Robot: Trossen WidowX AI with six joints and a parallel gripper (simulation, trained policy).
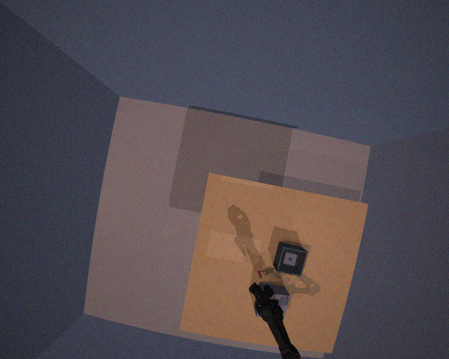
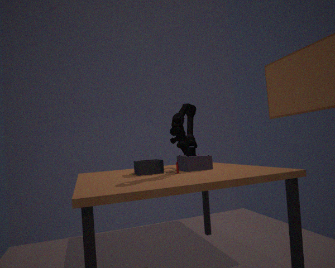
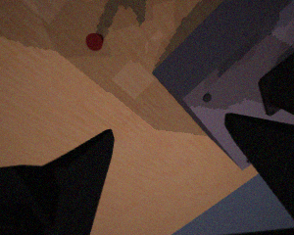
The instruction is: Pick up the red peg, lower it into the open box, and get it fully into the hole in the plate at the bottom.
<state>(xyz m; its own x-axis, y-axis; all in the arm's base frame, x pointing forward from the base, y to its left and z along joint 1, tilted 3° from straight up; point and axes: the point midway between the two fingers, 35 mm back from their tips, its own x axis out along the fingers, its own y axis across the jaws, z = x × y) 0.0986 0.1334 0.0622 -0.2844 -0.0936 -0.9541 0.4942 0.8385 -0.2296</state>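
My gripper tip is now 100 mm above the red peg and 80 mm short of it. Round my gripper tip: grey plate: 250 mm ahead, 190 mm to the right, 90 mm below; dark box: 250 mm ahead, 190 mm to the right, 110 mm below.
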